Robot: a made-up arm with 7 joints.
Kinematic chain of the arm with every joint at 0, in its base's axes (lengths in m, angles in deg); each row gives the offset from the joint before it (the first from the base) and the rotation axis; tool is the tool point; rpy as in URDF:
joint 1: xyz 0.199 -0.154 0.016 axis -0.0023 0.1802 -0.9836
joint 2: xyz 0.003 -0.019 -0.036 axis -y
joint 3: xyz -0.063 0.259 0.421 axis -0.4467 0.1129 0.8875
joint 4: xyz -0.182 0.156 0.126 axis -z
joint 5: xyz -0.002 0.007 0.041 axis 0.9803 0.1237 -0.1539
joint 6: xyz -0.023 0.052 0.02 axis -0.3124 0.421 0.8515
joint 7: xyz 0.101 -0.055 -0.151 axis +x
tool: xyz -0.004 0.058 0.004 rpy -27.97 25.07 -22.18
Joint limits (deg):
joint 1: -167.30..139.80
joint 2: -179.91..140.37
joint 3: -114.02..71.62
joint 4: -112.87..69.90
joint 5: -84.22..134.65
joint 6: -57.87..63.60
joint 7: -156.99..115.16
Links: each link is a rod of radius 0.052 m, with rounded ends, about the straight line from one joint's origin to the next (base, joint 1, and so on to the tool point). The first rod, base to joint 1, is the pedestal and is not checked.
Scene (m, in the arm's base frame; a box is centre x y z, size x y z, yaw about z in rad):
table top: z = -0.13
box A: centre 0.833 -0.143 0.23 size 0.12 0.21 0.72 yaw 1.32
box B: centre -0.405 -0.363 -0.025 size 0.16 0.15 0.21 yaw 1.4
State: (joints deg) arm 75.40 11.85 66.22 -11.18 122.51 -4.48 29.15
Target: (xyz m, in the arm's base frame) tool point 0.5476 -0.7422 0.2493
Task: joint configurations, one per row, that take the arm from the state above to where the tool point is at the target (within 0.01 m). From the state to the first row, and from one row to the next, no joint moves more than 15 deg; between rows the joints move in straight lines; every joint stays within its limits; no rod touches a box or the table.
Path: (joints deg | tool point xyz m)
1: 78.49 -2.54 67.12 -17.26 119.32 -13.38 38.61 | 0.5579 0.1733 0.5380
2: 81.59 -16.93 68.02 -23.34 116.13 -22.28 48.06 | 0.5851 0.0069 0.5688
3: 84.68 -31.31 68.92 -29.42 112.94 -31.18 57.52 | 0.5884 -0.1677 0.5694
4: 87.78 -45.70 69.82 -35.50 109.75 -40.07 66.98 | 0.5665 -0.3431 0.5366
5: 90.87 -60.09 70.72 -41.58 106.56 -48.97 76.43 | 0.5192 -0.5084 0.4682
6: 93.97 -74.48 71.62 -47.66 103.37 -57.87 85.89 | 0.4485 -0.6508 0.3642
7: 96.21 -73.63 67.44 -33.08 108.82 -47.02 72.77 | 0.4947 -0.6477 0.3546
8: 98.46 -72.78 63.26 -18.50 114.26 -36.17 59.65 | 0.5328 -0.6630 0.3266
9: 100.70 -71.93 59.09 -3.92 119.71 -25.32 46.53 | 0.5525 -0.6961 0.2878
10: 102.95 -71.08 54.91 10.66 125.15 -14.48 33.41 | 0.5476 -0.7422 0.2493

